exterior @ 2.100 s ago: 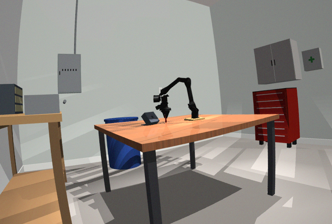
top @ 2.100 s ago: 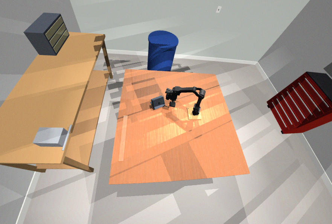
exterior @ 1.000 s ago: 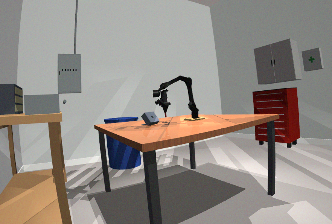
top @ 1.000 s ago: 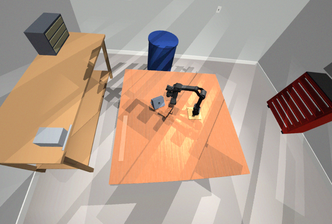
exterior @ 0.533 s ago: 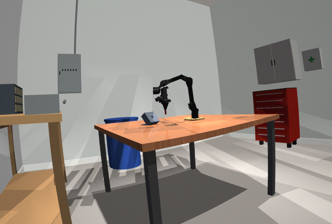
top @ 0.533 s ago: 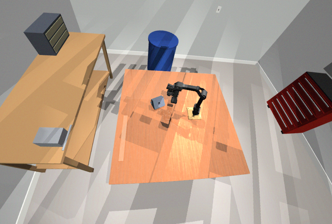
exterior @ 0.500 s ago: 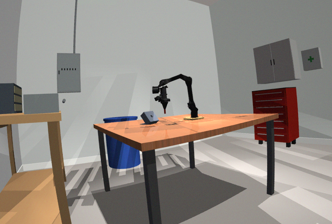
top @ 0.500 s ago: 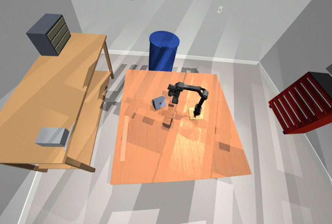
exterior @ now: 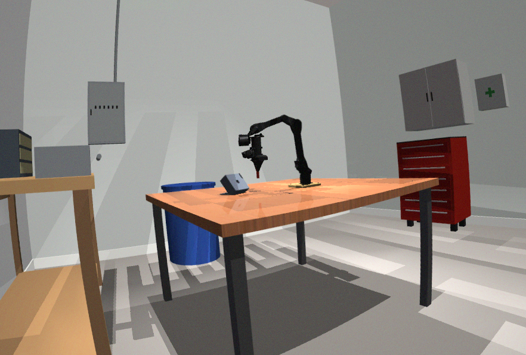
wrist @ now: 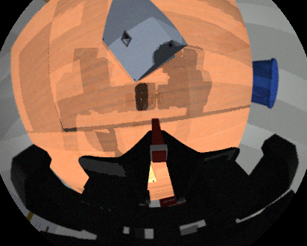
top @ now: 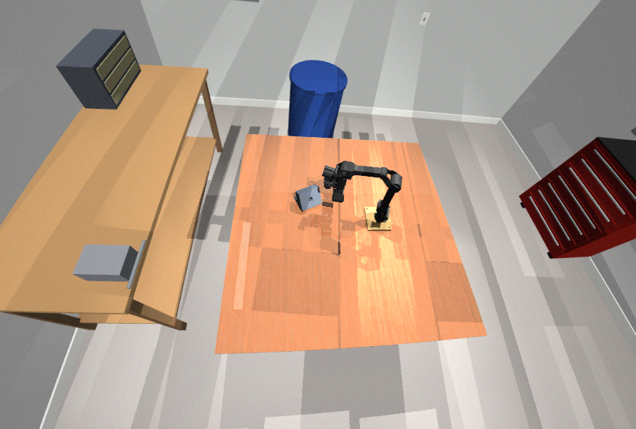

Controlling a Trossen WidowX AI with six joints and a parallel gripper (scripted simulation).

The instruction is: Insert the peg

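The panel is 150 mm ahead of my gripper tip, 20 mm to the right of it and 60 mm below it. From my gripper tip the other things lie so: red peg (20 mm above).
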